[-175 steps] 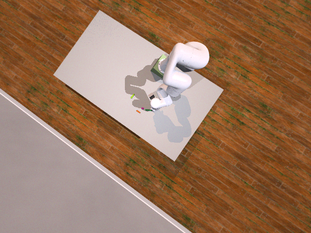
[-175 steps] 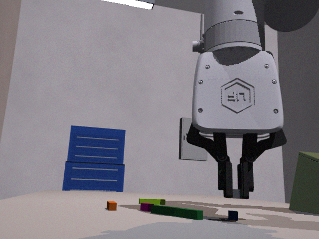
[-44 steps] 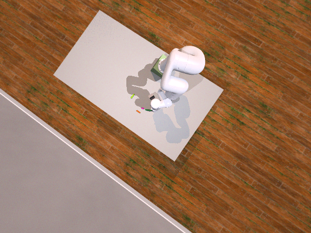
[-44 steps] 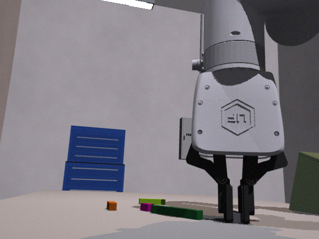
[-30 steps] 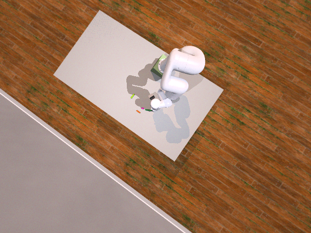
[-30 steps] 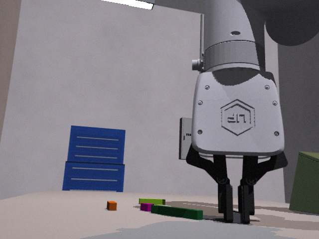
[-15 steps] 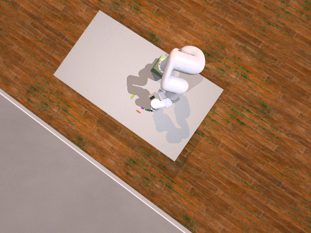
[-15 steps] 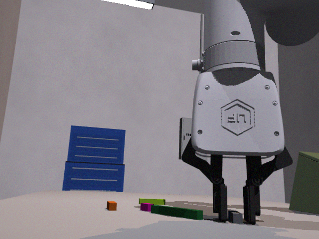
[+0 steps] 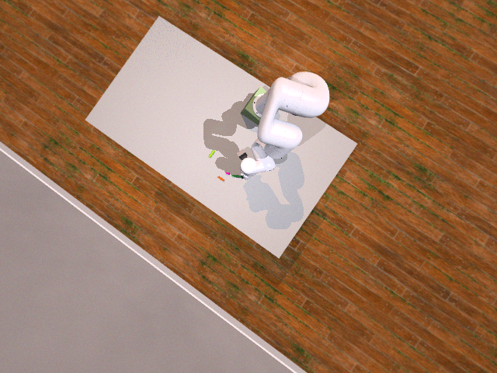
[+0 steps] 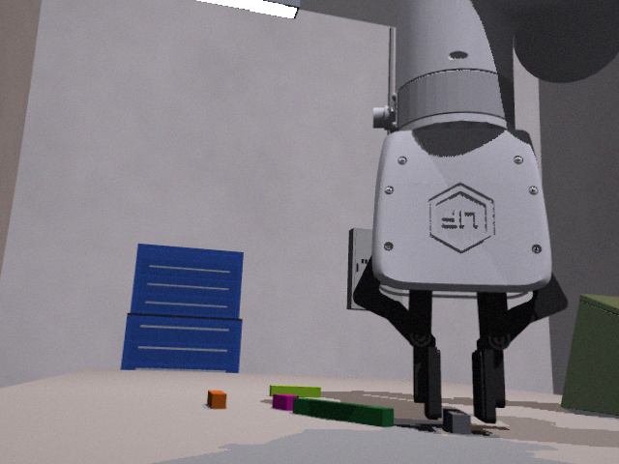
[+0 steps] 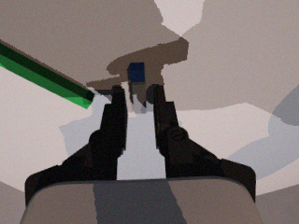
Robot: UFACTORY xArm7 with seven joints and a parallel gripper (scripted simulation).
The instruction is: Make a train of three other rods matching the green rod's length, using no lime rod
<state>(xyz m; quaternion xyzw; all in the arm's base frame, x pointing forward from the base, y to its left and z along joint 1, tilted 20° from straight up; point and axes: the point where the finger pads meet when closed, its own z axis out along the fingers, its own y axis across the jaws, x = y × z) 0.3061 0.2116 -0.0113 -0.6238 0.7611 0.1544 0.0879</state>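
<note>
Right now the grey rod is 20 mm below my hand. Round my hand: magenta rod: 100 mm to the right, 90 mm ahead, 20 mm below; then blue rod: 20 mm to the right, 20 mm below; then green rod: 60 mm ahead, 40 mm to the right, 20 mm below.
</note>
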